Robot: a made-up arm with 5 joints.
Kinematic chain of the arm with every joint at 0, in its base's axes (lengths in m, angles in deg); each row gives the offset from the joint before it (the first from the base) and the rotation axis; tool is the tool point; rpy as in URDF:
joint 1: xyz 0 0 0.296 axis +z
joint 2: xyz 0 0 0 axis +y
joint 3: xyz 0.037 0 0.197 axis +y
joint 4: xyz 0.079 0 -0.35 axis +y
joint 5: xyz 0.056 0 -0.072 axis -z
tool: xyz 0 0 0 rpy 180 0 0
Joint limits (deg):
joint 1: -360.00..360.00
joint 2: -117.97..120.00
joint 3: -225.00..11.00
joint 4: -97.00..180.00
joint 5: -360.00..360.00
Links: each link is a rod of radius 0.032 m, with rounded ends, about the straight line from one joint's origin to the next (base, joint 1, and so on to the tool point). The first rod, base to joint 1, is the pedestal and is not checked.
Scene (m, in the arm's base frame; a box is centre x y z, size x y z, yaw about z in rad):
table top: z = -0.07
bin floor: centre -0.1 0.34 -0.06 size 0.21 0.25 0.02 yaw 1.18
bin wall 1: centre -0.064 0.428 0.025 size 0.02 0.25 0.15 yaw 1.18
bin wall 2: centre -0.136 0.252 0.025 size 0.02 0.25 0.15 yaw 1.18
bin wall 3: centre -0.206 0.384 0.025 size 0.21 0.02 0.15 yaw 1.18
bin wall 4: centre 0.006 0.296 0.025 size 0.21 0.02 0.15 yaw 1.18
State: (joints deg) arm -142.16 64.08 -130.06 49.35 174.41
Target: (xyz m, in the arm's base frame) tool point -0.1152 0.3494 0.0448
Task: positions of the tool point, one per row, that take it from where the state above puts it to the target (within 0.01 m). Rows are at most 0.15 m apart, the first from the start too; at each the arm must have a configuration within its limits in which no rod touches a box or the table.
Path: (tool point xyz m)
1: -0.5478 -0.2455 0.2192
2: -0.5671 -0.1045 0.2136
3: -0.5482 0.0312 0.2090
4: -0.4955 0.1511 0.2054
5: -0.4162 0.2467 0.2028
6: -0.3197 0.3125 0.2010
7: -0.2160 0.3464 0.2000
8: -0.1152 0.3494 0.1996
9: -0.1177 0.3570 0.1242
10: -0.1152 0.3494 0.0448

